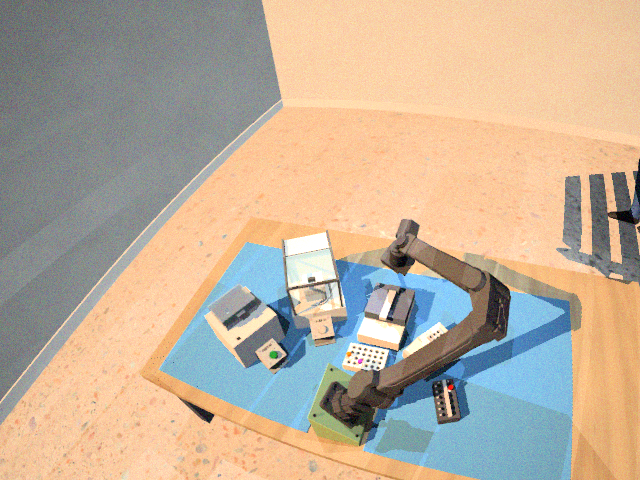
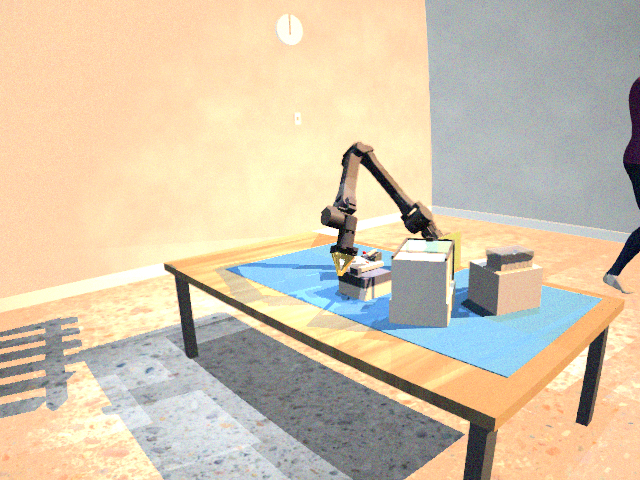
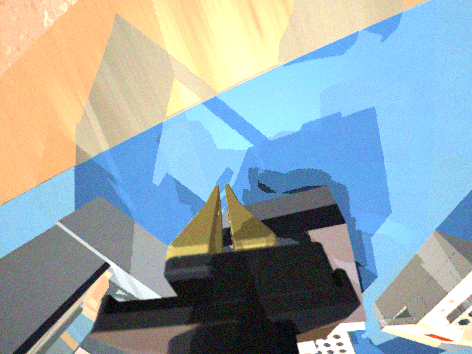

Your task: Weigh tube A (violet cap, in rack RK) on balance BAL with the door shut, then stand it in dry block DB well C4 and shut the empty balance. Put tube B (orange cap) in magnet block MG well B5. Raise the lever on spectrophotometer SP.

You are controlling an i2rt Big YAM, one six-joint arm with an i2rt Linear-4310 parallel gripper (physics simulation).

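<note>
My gripper (image 2: 340, 272) (image 3: 222, 190) is shut and empty, fingertips down, above the mat beyond the far side of the dark-lidded device (image 1: 388, 308) (image 2: 368, 285) (image 3: 339, 252). The violet cap (image 1: 360, 361) of tube A and the orange cap (image 1: 349, 354) of tube B are in the white rack (image 1: 383, 363). The balance (image 1: 316, 311) (image 2: 418, 291) (image 3: 50, 255) stands beside that device; its door state is unclear. A pale block with wells (image 1: 417, 345) is partly behind the arm. A dark block (image 1: 440, 413) holds a red-capped tube (image 1: 450, 386). Device labels and the lever are unreadable.
A grey-topped box (image 1: 245, 326) (image 2: 505, 286) with a green-button panel (image 1: 270, 353) stands past the balance. The arm's green base plate (image 1: 328, 431) is near the table edge. The blue mat (image 1: 242, 392) (image 2: 491, 351) lies on the wooden table (image 1: 253, 227) (image 2: 413, 372).
</note>
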